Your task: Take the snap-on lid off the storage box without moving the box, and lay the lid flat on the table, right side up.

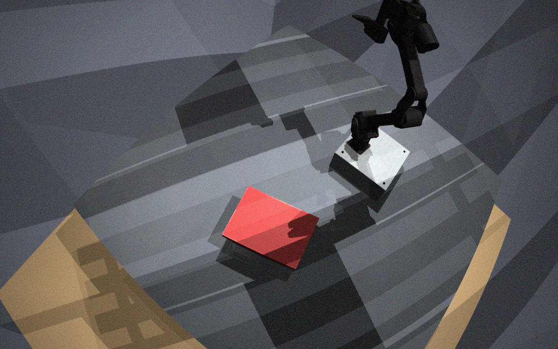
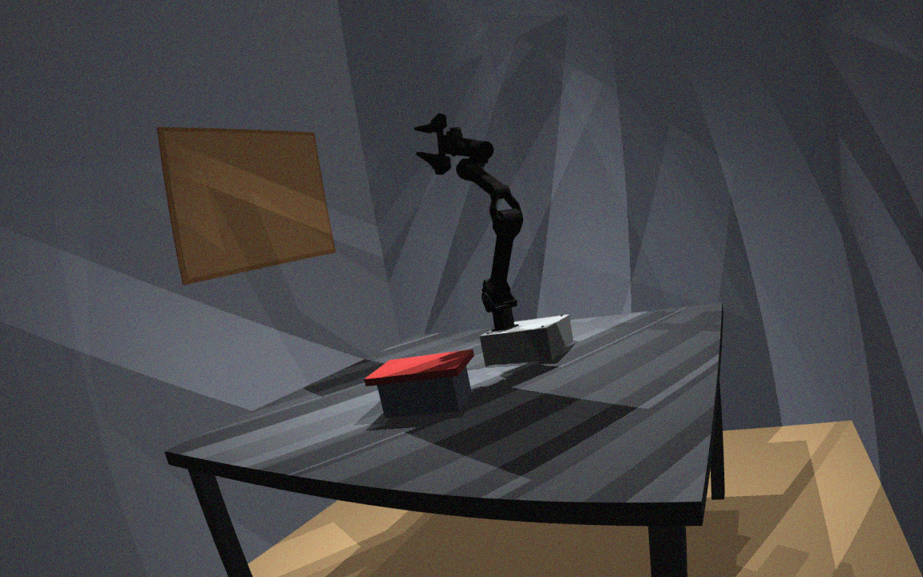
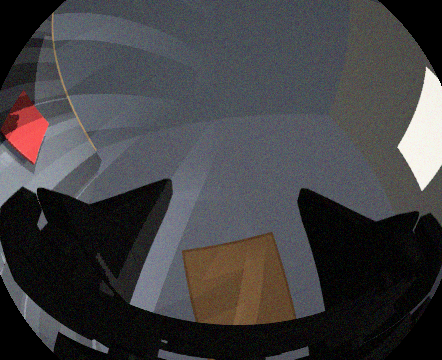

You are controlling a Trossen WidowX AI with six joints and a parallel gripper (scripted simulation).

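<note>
Right now the red lid is 60 cm below my gripper tip, 30 cm ahead of it and 12 cm to the left of it. The rest, counted from my gripper tip: storage box 65 cm below, 30 cm ahead, 12 cm to the left.
</note>
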